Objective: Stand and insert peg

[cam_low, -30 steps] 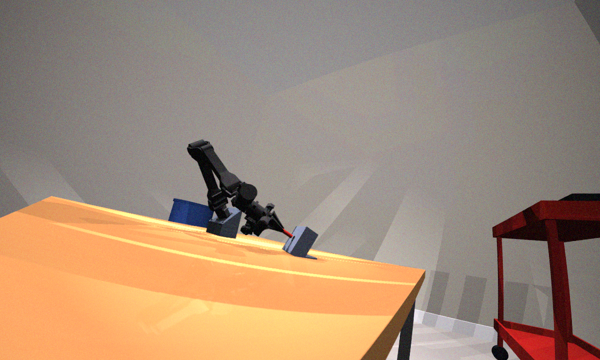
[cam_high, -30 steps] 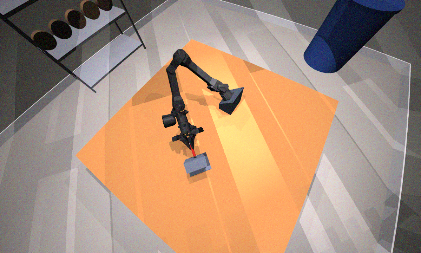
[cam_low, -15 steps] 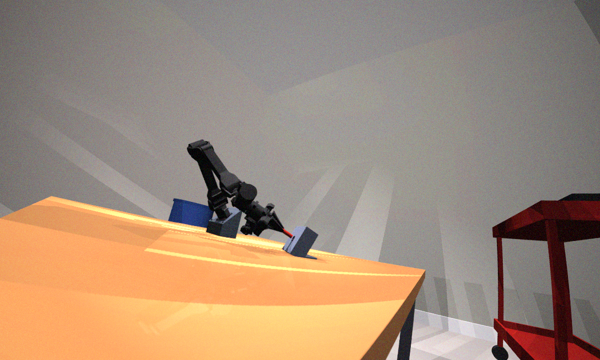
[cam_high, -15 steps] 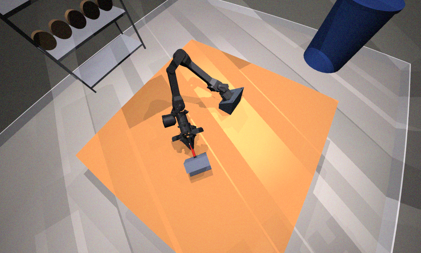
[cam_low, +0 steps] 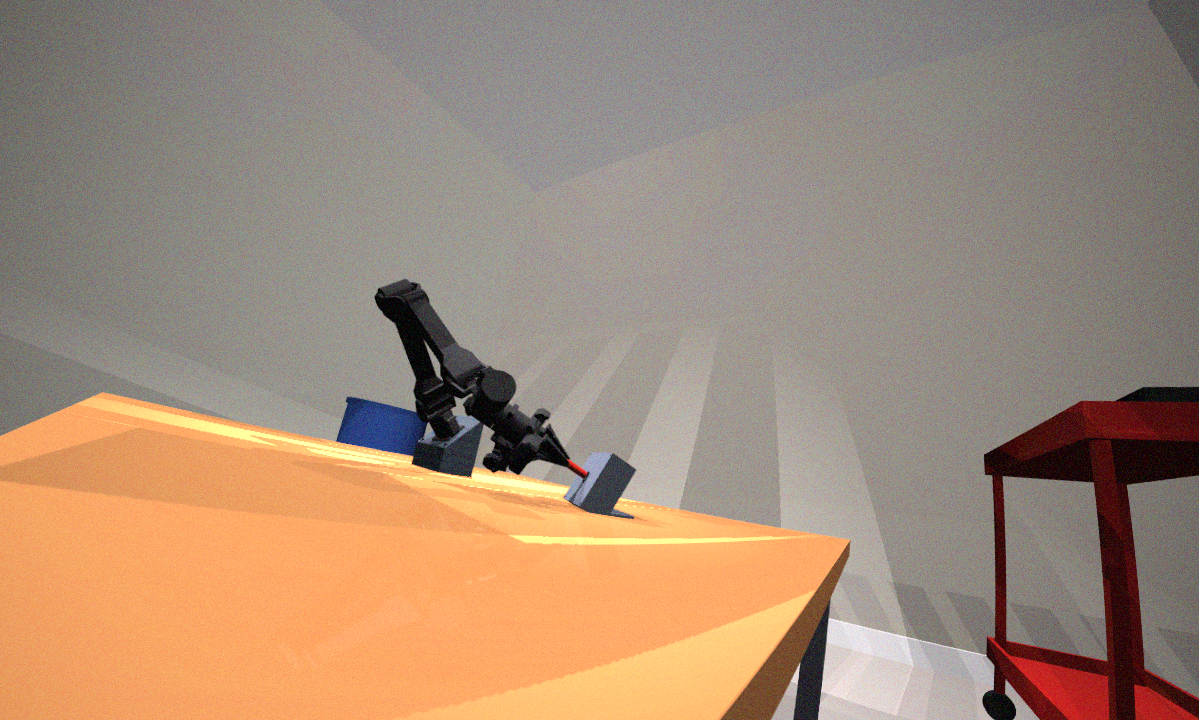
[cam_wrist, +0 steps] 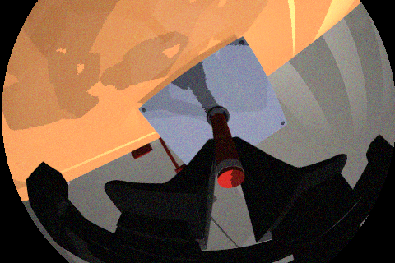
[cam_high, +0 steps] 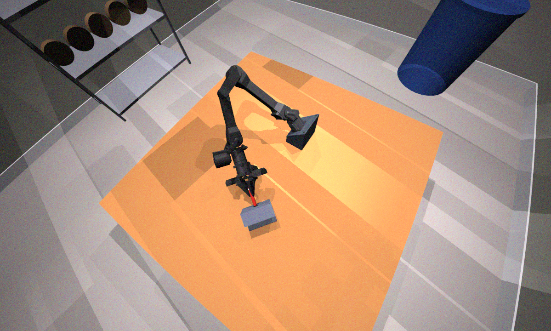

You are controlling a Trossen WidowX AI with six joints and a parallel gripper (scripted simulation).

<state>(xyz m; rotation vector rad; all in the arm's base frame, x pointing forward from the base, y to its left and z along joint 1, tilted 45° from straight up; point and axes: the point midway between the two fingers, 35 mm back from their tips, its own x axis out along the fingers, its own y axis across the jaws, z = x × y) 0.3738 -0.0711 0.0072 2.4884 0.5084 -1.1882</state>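
The sloped grey-blue panel lies 40 mm ahead of my gripper tip, 50 mm to the left of it and 30 mm below it. Round my gripper tip: red peg 10 mm behind, 10 mm to the right.
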